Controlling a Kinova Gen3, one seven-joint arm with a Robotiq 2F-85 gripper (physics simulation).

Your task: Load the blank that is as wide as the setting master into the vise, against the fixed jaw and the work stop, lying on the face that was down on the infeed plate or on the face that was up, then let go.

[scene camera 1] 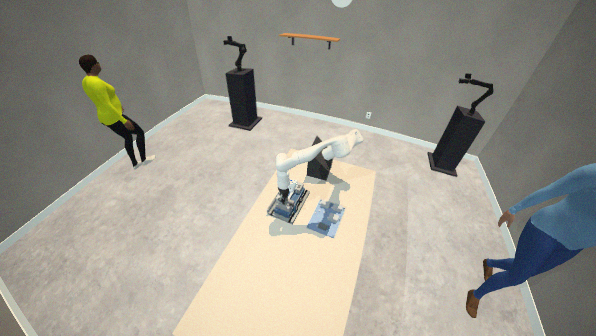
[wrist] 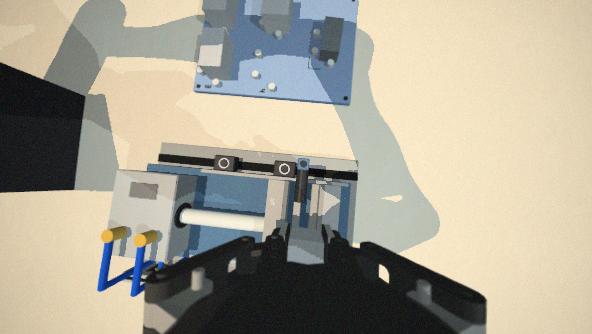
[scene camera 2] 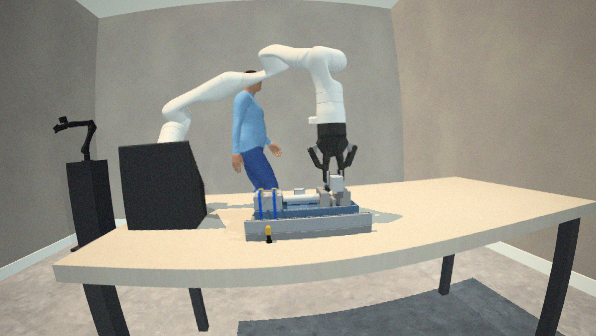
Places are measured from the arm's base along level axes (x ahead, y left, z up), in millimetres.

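Where they show: gripper, fingertip midpoint: [scene camera 1: 285,202] [wrist: 305,234] [scene camera 2: 333,184]; arm's base, link origin: [scene camera 1: 326,155] [scene camera 2: 163,174].
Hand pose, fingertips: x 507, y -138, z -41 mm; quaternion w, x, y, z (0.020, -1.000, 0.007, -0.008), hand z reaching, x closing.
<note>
Things, the pixels of their top centre, and the offset from my fingertips. "*": a spot on its surface instead. Level surfaces: height alone.
- light grey blank, top centre: [wrist: 302,280] [scene camera 2: 335,175] 3 mm back, 27 mm right, 26 mm up
- dark rod with a blue end, top centre: [wrist: 301,186] 5 mm back, 44 mm left, 12 mm down
- blue infeed plate, surface spot: [wrist: 235,90] * 113 mm back, 193 mm left, 100 mm down
- vise's grey housing, surface spot: [wrist: 145,205] * 167 mm back, 20 mm left, 12 mm down
- grey rail, top centre: [scene camera 2: 309,217] 86 mm back, 90 mm right, 58 mm down
- table, surface height: 108 mm down
My gripper [scene camera 2: 333,181] [wrist: 305,234] points down and is shut on a light grey blank [scene camera 2: 336,184] [wrist: 306,250]. The blank is low over the jaw end of the vise; its underside and any contact are hidden. The moving jaw [scene camera 2: 324,196] [wrist: 274,200] is on the left of the gap in both views. The fixed jaw [scene camera 2: 343,198] is on the right. A dark rod with a blue end [wrist: 300,187], apparently the work stop, lies just beyond the blank in the wrist view. The blue infeed plate [wrist: 235,90] carries several blocks; I cannot tell the setting master.
The vise's grey housing [wrist: 145,205] has blue handles with yellow knobs [wrist: 141,240]. A grey rail [scene camera 2: 307,229] runs along the vise's near side in scene camera 2. A black box [scene camera 2: 160,187] [wrist: 40,140] stands left on the table [scene camera 2: 450,215]. Two people stand away from the table.
</note>
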